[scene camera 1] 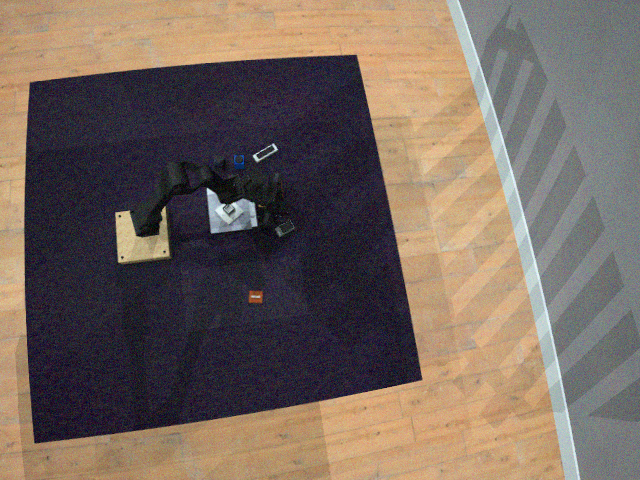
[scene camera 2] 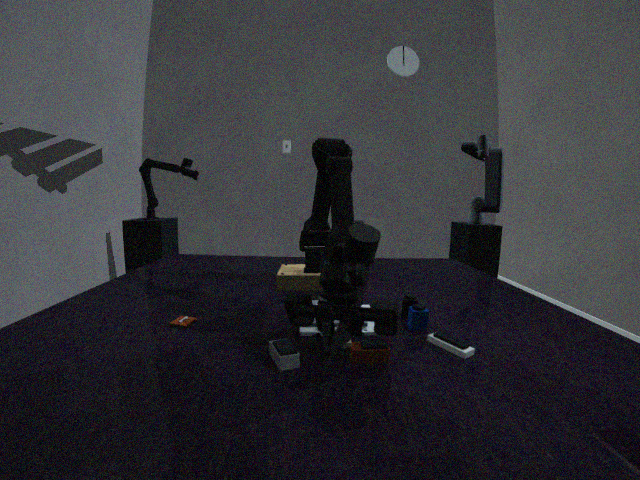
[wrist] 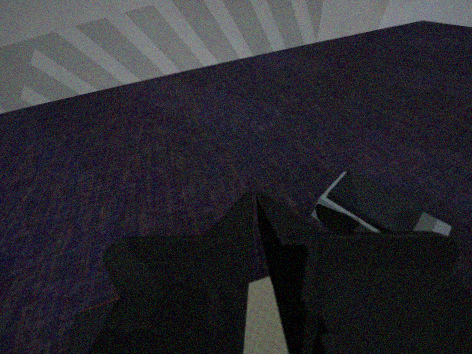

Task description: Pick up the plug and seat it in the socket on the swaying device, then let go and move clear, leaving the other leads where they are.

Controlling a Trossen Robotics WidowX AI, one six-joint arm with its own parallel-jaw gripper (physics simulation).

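My gripper [scene camera 1: 268, 212] [scene camera 2: 329, 343] [wrist: 254, 198] is low over the mat beside the device, its black fingertips pressed together with no object visible between them. The cream block [wrist: 264, 317], which looks like the plug, shows through the gap behind the fingertips in the wrist view; the fingers hide most of it. The device [scene camera 1: 217, 223] [scene camera 2: 309, 331] is a pale grey slab with a turned white plate on top. A small square socket [scene camera 1: 228, 209] stands on that plate. The arm covers part of the slab in scene camera 1 and most of it in scene camera 2.
Near the gripper are a grey block [scene camera 1: 284, 227] [scene camera 2: 284, 354] [wrist: 375, 205] and an orange block [scene camera 2: 370, 353]. A blue block [scene camera 1: 238, 160] [scene camera 2: 417, 318] and a white bar [scene camera 1: 256, 158] [scene camera 2: 467, 352] lie farther off. A flat orange piece [scene camera 1: 255, 296] [scene camera 2: 183, 321] lies apart.
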